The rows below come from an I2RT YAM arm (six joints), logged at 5 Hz.
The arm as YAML. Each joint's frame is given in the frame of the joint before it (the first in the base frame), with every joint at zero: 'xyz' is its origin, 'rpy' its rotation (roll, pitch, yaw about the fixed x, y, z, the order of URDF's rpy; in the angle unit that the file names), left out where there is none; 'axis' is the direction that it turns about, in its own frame. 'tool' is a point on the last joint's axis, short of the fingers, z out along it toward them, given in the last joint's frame.
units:
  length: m
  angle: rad
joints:
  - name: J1
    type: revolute
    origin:
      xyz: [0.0, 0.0, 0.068]
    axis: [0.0, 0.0, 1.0]
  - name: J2
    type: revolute
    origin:
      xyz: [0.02, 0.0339, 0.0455]
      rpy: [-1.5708, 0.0, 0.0]
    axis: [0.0, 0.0, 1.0]
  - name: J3
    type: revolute
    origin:
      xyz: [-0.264, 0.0, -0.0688]
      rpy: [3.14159, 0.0, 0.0]
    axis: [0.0, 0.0, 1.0]
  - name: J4
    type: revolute
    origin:
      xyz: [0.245, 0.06, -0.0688]
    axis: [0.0, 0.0, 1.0]
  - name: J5
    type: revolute
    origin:
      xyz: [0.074, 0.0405, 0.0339]
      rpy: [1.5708, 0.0, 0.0]
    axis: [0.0, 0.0, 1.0]
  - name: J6
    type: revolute
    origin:
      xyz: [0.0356, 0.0, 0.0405]
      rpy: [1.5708, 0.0, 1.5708]
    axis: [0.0, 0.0, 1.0]
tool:
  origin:
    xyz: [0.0, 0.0, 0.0]
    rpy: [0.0, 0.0, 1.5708]
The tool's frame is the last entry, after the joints.
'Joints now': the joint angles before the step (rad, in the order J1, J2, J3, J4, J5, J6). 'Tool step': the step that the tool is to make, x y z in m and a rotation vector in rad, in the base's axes. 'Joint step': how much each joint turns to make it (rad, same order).
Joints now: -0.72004 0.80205 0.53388 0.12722 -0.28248 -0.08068
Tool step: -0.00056 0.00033 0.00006 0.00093 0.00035 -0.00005
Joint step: -0.00076 -0.00342 -0.00036 -0.00382 -0.00076 0.00038
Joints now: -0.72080 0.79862 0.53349 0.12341 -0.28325 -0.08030
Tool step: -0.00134 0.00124 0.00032 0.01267 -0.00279 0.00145
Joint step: -0.00036 -0.00954 0.00001 -0.01260 -0.00341 0.01145
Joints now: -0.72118 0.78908 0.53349 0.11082 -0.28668 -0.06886
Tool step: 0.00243 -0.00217 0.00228 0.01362 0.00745 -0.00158
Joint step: 0.00000 0.01829 0.01947 -0.01416 0.00077 0.00572
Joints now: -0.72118 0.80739 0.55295 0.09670 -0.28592 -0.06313
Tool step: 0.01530 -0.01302 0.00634 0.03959 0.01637 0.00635
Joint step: -0.00001 0.10530 0.07249 -0.00038 -0.00954 0.01830
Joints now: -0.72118 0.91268 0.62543 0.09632 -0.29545 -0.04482
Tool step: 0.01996 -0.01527 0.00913 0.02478 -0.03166 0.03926
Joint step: 0.00078 0.11903 0.07707 0.05989 -0.04500 0.03358
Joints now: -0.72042 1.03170 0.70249 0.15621 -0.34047 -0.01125
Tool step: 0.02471 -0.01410 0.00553 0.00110 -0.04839 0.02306
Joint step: 0.02020 0.12475 0.06639 0.10566 -0.00765 0.03357
